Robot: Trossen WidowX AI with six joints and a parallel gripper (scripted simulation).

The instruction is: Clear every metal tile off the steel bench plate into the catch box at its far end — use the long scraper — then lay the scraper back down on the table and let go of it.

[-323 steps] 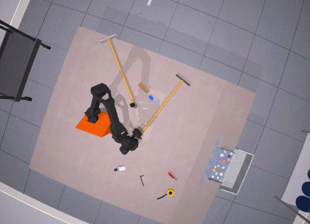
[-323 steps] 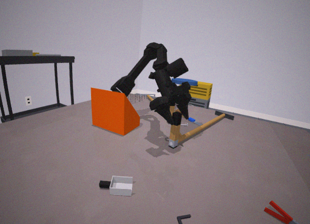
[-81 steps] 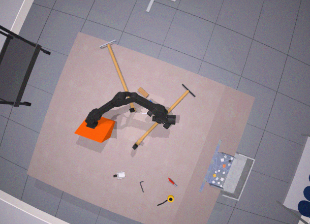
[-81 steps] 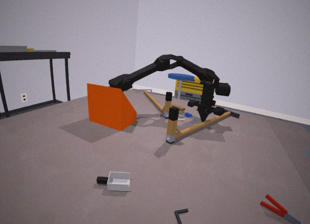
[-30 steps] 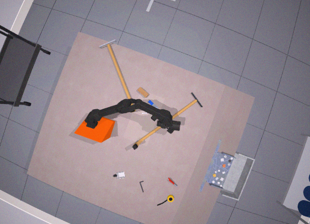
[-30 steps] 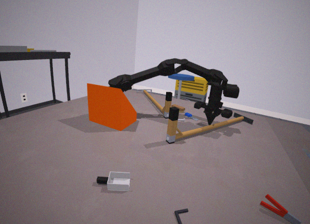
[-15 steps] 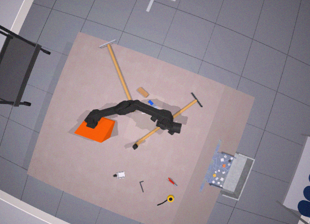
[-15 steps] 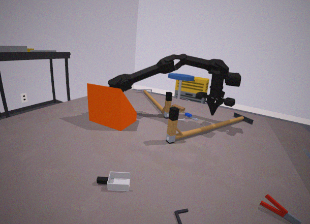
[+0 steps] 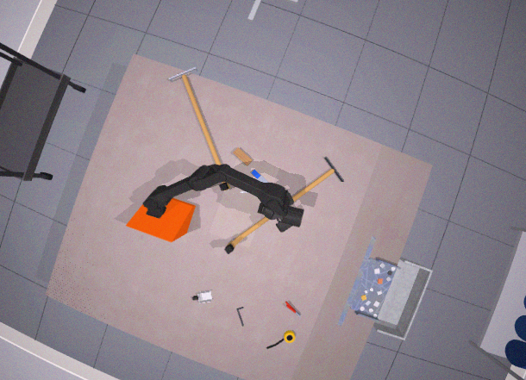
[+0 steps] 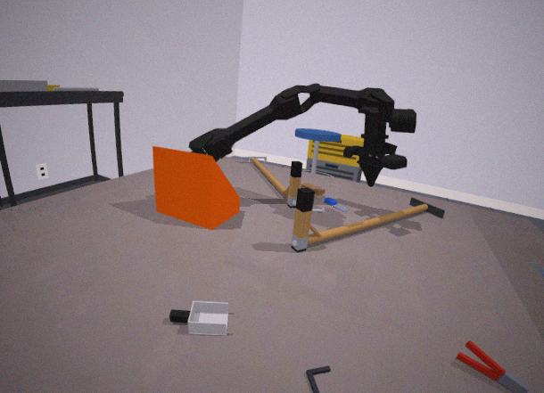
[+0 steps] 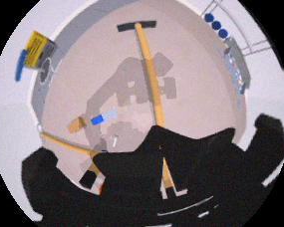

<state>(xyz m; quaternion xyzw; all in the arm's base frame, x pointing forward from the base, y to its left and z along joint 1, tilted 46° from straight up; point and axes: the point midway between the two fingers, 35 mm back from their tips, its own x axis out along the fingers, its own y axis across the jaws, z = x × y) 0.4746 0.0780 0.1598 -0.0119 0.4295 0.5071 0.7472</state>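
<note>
Now: gripper tip 4 cm short of the long scraper and 5 cm above it. The rest, counted from my gripper tip: wooden block 20 cm behind, 17 cm to the left, 10 cm below; blue tool 10 cm behind, 10 cm to the left, 11 cm below; wooden scraper 41 cm behind, 23 cm to the left, 5 cm below.
</note>
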